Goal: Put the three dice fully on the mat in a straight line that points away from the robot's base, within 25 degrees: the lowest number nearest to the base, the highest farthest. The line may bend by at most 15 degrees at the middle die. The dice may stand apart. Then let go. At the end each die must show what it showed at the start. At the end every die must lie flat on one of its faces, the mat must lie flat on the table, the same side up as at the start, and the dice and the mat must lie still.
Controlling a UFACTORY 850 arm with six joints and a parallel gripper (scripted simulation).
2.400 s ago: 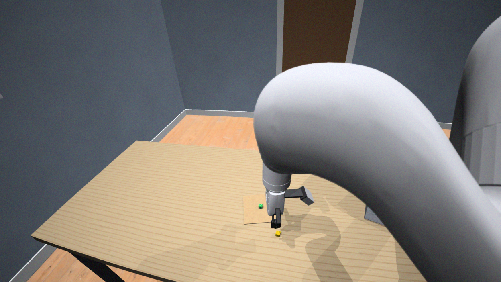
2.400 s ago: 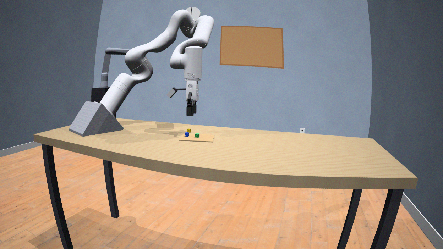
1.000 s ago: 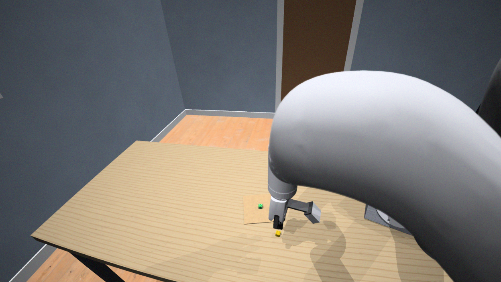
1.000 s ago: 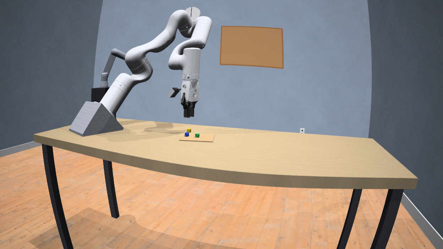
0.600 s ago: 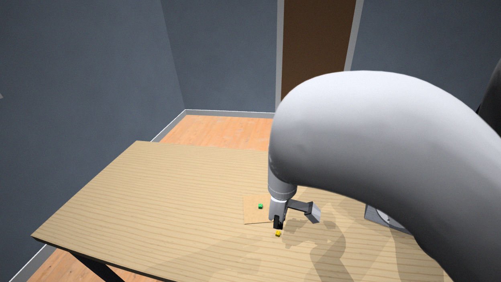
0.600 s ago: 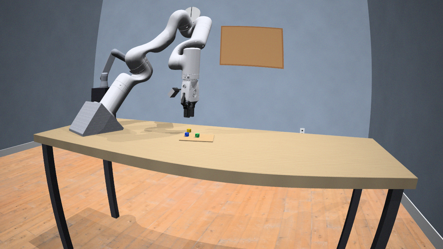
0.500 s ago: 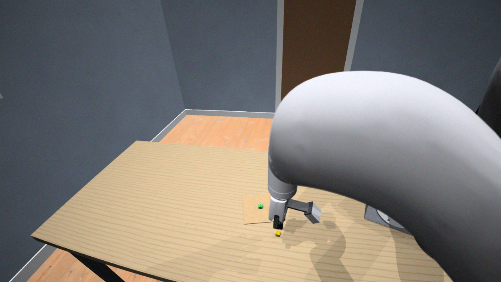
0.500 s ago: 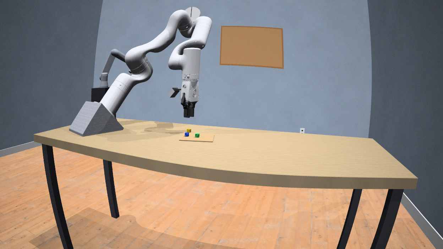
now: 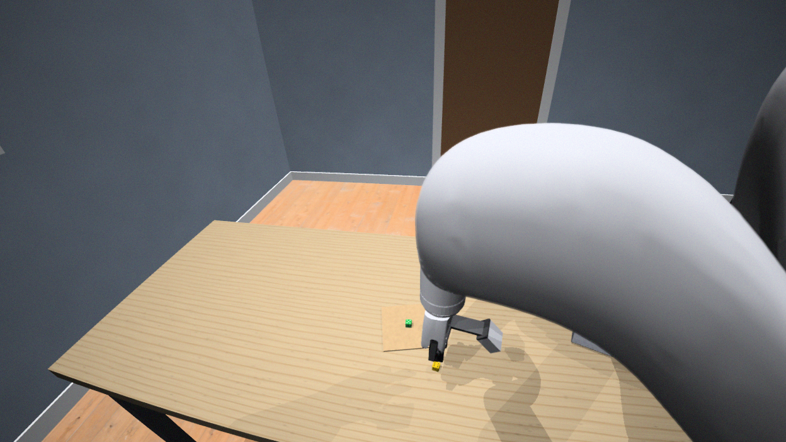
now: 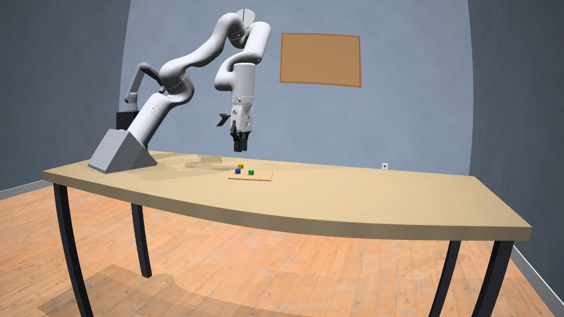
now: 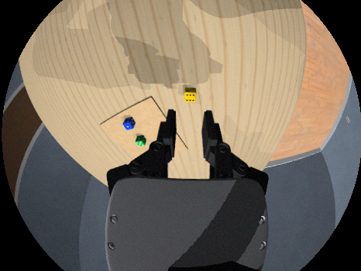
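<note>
My hand is 8 cm above the yellow die. Also, from my hand: blue die 3 cm ahead, 11 cm to the right, 7 cm below; tan mat 8 cm ahead, 11 cm to the right, 8 cm below; green die 8 cm ahead, 11 cm to the right, 7 cm below.
</note>
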